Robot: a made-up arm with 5 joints.
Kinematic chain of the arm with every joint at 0, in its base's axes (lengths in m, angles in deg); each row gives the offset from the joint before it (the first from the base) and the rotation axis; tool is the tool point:
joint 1: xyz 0 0 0.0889 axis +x
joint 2: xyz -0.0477 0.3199 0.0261 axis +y
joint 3: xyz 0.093 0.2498 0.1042 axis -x
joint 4: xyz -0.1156 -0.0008 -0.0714 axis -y
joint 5: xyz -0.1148 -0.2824 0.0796 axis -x
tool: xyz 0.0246 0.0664 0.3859
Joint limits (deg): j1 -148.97..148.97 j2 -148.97..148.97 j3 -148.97..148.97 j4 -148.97..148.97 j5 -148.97..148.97
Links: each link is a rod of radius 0.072 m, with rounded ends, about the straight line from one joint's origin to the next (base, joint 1, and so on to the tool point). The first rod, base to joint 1, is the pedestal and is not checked.
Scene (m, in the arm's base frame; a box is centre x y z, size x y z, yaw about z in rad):
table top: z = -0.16
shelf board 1: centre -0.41 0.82 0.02 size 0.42 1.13 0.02 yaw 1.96
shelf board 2: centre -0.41 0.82 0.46 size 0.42 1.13 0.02 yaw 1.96
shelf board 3: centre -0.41 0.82 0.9 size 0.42 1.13 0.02 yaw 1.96
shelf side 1: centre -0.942 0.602 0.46 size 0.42 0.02 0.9 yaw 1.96
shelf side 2: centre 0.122 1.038 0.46 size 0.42 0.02 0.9 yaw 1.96
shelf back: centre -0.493 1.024 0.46 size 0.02 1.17 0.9 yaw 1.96
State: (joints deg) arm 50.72 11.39 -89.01 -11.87 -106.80
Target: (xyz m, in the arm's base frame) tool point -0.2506 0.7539 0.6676
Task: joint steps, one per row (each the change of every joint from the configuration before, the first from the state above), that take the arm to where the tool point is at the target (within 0.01 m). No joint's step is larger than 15 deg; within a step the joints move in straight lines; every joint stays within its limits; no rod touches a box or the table.
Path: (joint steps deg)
1: 13.52 -3.65 10.90 -2.71 8.17
2: 13.52 -3.65 10.90 -2.72 8.17
3: 11.45 -2.99 -8.41 1.33 -5.83
4: 11.46 -2.99 -8.41 1.32 -5.83
5: -11.63 3.99 -7.39 1.78 -4.65
6: -11.63 3.98 -7.40 1.77 -4.66
7: -11.63 3.99 -7.39 1.78 -4.65

